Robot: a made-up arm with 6 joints. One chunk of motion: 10 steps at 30 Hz.
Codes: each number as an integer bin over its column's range. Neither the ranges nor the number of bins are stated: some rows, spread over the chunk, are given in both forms.
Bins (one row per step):
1: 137 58 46 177 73 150
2: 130 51 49 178 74 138
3: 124 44 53 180 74 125
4: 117 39 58 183 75 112
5: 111 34 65 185 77 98
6: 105 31 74 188 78 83
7: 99 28 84 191 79 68
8: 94 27 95 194 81 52
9: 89 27 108 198 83 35
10: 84 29 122 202 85 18
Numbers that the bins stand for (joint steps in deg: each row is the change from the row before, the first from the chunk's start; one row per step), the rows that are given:
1: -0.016 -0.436 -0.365 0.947 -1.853 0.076
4: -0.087 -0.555 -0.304 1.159 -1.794 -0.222
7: -0.151 -0.624 -0.172 1.441 -1.676 -0.567
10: -0.204 -0.618 0.022 1.829 -1.500 -0.959
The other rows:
2: -0.041 -0.480 -0.350 0.982 -1.824 -0.018
3: -0.062 -0.524 -0.330 1.053 -1.824 -0.120
5: -0.108 -0.587 -0.269 1.229 -1.735 -0.331
6: -0.129 -0.605 -0.223 1.335 -1.706 -0.449
8: -0.168 -0.631 -0.116 1.547 -1.618 -0.692
9: -0.186 -0.631 -0.049 1.688 -1.559 -0.825

